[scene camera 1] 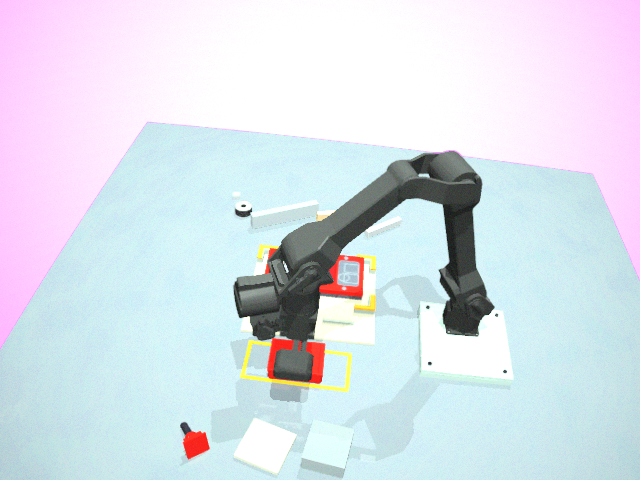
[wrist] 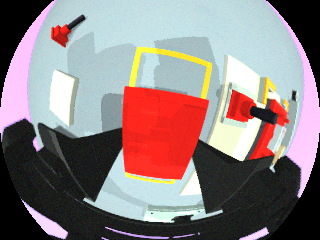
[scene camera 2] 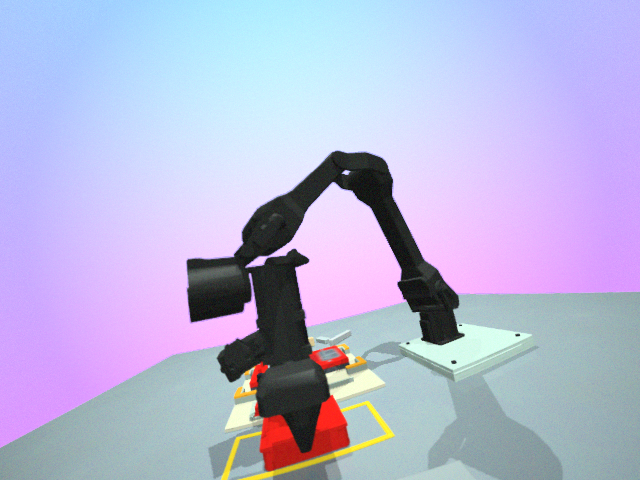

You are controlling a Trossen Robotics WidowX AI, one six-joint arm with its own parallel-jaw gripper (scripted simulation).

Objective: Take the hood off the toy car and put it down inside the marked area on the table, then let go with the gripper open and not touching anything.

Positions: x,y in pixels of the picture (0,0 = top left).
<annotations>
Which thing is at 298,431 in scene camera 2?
My gripper.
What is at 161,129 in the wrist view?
A hood.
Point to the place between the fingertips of my gripper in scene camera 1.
295,361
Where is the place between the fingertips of my gripper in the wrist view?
At 159,136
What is my gripper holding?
A hood.
</annotations>
